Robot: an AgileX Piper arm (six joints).
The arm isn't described. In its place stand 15 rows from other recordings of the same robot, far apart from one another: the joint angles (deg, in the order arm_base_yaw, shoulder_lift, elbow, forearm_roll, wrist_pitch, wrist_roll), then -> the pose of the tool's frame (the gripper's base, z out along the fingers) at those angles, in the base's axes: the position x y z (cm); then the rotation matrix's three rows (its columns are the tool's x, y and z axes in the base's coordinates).
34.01, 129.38, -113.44, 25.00, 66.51, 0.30 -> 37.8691 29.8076 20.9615; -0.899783 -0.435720 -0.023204; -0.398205 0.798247 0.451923; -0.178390 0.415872 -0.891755
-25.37, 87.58, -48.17, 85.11, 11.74, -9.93 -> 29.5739 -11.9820 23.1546; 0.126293 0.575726 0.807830; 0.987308 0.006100 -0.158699; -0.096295 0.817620 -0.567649
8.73, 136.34, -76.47, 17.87, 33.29, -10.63 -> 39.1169 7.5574 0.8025; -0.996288 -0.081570 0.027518; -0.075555 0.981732 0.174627; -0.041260 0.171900 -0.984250
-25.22, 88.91, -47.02, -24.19, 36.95, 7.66 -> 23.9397 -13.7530 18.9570; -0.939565 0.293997 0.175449; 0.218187 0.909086 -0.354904; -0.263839 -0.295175 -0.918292
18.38, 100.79, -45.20, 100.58, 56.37, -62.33 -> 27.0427 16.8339 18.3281; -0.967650 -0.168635 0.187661; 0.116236 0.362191 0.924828; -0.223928 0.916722 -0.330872
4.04, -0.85, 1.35, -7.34, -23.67, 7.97 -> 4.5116 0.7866 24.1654; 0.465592 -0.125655 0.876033; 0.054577 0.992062 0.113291; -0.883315 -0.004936 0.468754
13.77, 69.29, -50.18, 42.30, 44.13, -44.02 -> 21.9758 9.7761 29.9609; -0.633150 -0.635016 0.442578; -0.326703 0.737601 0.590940; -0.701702 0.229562 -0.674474
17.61, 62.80, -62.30, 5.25, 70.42, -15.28 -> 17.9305 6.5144 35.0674; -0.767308 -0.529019 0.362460; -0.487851 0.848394 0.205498; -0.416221 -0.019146 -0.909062
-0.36, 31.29, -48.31, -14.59, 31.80, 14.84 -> 9.1972 -1.2658 40.3021; -0.149745 0.143653 0.978233; 0.041856 0.989423 -0.138890; -0.987838 0.020147 -0.154174
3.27, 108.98, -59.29, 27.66, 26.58, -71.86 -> 35.2912 3.9096 13.3886; -0.541160 -0.767078 0.344584; -0.744521 0.627552 0.227742; -0.390940 -0.133305 -0.910712
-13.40, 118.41, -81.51, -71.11, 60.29, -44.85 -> 38.8882 -16.9518 19.3604; -0.353904 -0.932327 0.074283; -0.492151 0.118100 -0.862461; 0.795323 -0.341787 -0.500642
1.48, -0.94, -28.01, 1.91, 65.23, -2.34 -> -0.9586 0.2507 26.8023; -0.517345 -0.065597 0.853259; -0.040229 0.997820 0.052319; -0.854831 -0.007259 -0.518856
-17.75, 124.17, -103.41, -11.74, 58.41, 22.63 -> 43.6257 -15.6208 20.2010; -0.778527 0.590896 0.211512; 0.541471 0.802785 -0.249689; -0.317339 -0.079862 -0.944943
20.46, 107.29, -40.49, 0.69, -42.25, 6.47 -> 32.2936 11.9698 14.0098; -0.352895 -0.301741 0.885673; -0.001946 0.946808 0.321793; -0.935661 0.111835 -0.334712
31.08, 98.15, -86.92, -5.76, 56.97, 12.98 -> 32.1680 18.4956 31.0857; -0.834638 -0.344289 0.429935; -0.304396 0.938857 0.160904; -0.459045 0.003426 -0.888406
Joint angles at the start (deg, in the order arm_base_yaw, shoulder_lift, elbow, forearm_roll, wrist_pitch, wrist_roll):
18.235 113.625 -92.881 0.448 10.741 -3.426
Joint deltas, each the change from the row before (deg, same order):
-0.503 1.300 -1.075 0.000 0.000 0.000
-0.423 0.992 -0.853 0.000 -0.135 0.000
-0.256 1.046 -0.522 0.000 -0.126 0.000
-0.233 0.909 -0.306 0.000 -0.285 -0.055
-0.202 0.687 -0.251 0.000 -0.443 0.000
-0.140 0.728 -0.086 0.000 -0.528 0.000
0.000 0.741 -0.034 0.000 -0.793 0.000
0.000 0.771 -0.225 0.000 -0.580 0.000
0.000 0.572 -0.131 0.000 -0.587 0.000
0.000 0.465 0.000 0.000 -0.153 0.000
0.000 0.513 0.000 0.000 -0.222 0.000
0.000 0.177 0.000 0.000 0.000 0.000
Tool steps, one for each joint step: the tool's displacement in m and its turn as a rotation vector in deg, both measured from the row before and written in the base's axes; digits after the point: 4 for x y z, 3 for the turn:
0.0062 -0.0024 -0.0047 -0.069 0.214 -0.503
0.0049 -0.0022 -0.0033 -0.001 0.004 -0.424
0.0040 -0.0010 -0.0057 -0.118 0.380 -0.257
0.0034 -0.0011 -0.0056 -0.140 0.290 -0.210
0.0028 -0.0010 -0.0039 0.001 -0.007 -0.205
0.0024 -0.0005 -0.0051 -0.034 0.109 -0.144
0.0022 0.0006 -0.0051 0.022 -0.083 -0.006
0.0023 0.0007 -0.0046 0.008 -0.033 -0.004
0.0018 0.0005 -0.0035 0.040 -0.140 -0.004
0.0010 0.0003 -0.0039 -0.089 0.299 -0.001
0.0011 0.0003 -0.0042 -0.083 0.279 -0.002
0.0003 0.0001 -0.0016 -0.050 0.170 0.000

